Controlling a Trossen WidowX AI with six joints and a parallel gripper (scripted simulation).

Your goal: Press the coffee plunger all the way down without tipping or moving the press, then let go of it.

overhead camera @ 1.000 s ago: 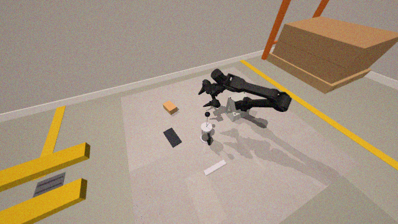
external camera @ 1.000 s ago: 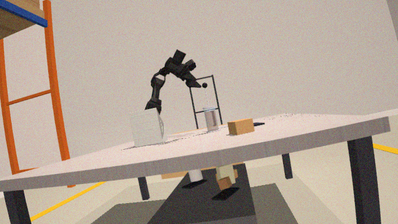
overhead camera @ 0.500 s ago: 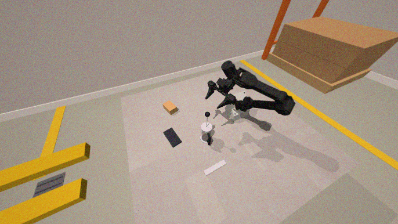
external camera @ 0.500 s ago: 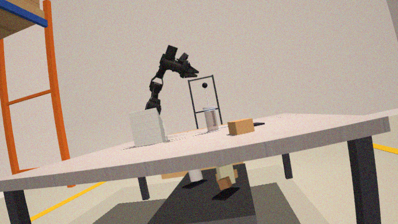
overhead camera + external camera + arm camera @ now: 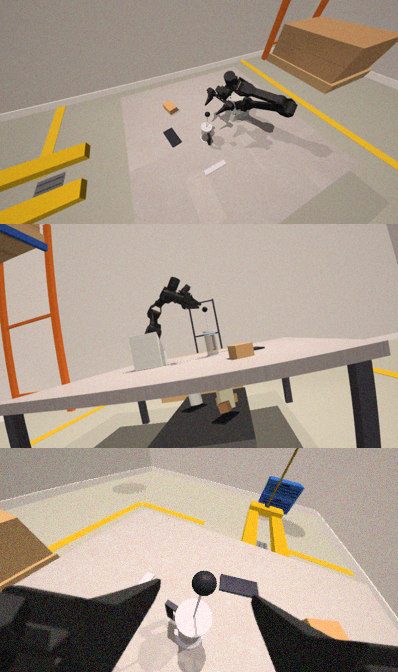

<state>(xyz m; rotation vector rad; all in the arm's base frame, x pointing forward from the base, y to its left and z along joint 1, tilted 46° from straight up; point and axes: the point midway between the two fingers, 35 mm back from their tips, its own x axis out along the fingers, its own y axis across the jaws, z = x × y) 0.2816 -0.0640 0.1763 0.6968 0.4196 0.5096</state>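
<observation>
My gripper tip is now 2 cm short of the coffee press, 2 cm to the right of it and 16 cm above it. Round my gripper tip: white strip: 6 cm ahead, 22 cm to the left, 28 cm below.
</observation>
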